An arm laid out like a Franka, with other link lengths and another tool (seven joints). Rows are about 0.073 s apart.
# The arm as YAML. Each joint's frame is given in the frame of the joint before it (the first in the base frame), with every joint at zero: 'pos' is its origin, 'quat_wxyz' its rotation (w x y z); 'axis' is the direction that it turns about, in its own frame. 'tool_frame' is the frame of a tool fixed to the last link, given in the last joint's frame.
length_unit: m
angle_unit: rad
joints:
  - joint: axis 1
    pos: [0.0, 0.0, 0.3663]
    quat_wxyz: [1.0, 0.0, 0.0, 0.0]
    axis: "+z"
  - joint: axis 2
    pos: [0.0, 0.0, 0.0]
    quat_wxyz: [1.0, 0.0, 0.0, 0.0]
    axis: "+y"
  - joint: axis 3
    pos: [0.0, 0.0, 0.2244]
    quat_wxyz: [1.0, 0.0, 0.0, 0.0]
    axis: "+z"
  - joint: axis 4
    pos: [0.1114, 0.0, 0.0]
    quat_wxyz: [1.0, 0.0, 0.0, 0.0]
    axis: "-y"
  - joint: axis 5
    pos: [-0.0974, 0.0, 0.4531]
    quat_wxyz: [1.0, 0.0, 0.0, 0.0]
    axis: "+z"
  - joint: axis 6
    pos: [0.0, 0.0, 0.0]
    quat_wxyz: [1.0, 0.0, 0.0, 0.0]
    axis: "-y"
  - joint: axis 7
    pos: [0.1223, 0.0, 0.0]
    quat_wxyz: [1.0, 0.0, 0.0, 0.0]
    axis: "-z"
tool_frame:
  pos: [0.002, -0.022, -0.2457]
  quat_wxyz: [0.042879, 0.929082, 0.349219, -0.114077]
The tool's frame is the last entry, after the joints.
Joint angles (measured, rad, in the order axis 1, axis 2, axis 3, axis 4, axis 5, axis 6, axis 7), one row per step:
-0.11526 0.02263 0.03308 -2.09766 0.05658 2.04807 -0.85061
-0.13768 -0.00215 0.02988 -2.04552 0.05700 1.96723 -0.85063
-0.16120 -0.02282 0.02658 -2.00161 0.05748 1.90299 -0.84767
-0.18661 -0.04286 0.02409 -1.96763 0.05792 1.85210 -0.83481
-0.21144 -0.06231 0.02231 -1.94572 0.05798 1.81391 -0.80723
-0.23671 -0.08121 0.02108 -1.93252 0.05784 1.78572 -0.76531
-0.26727 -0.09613 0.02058 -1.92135 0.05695 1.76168 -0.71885
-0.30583 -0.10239 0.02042 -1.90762 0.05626 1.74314 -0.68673
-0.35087 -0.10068 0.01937 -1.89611 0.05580 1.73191 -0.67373
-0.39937 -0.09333 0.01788 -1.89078 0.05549 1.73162 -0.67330
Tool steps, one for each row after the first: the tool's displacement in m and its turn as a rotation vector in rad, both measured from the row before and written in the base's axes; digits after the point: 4 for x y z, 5 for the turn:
0.0024 -0.0167 0.0364 0.00215 0.00361 -0.02179
0.0000 -0.0176 0.0314 0.00119 -0.00043 -0.02665
-0.0025 -0.0184 0.0271 -0.00025 -0.00250 -0.03816
-0.0049 -0.0176 0.0214 -0.00180 -0.00143 -0.05203
-0.0064 -0.0175 0.0171 -0.00306 -0.00106 -0.06668
-0.0079 -0.0204 0.0137 -0.00354 0.00129 -0.07581
-0.0083 -0.0252 0.0100 -0.00238 0.00090 -0.06956
-0.0097 -0.0297 0.0042 -0.00029 0.00230 -0.05832
-0.0109 -0.0319 -0.0019 0.00077 0.00220 -0.05032

